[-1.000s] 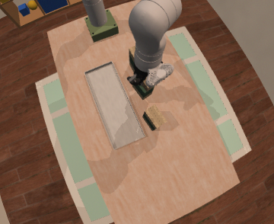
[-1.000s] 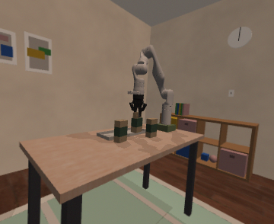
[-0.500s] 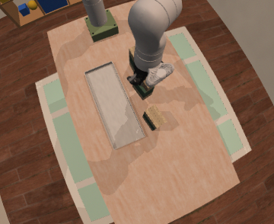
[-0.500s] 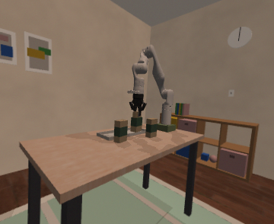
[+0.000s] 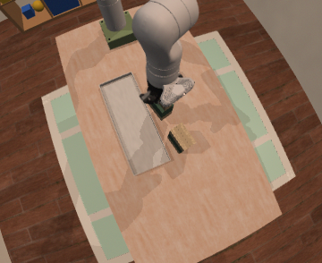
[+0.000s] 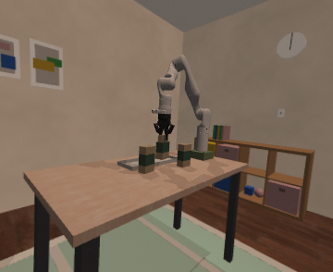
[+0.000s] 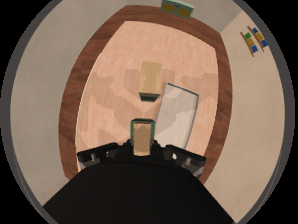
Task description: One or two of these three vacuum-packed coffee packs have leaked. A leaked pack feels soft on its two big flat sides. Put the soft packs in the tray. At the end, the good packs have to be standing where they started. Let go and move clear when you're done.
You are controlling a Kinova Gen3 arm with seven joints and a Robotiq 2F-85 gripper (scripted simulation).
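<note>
Now: the long grey tray 17 cm below my hand, 11 cm to the right of it and 3 cm behind it.
</note>
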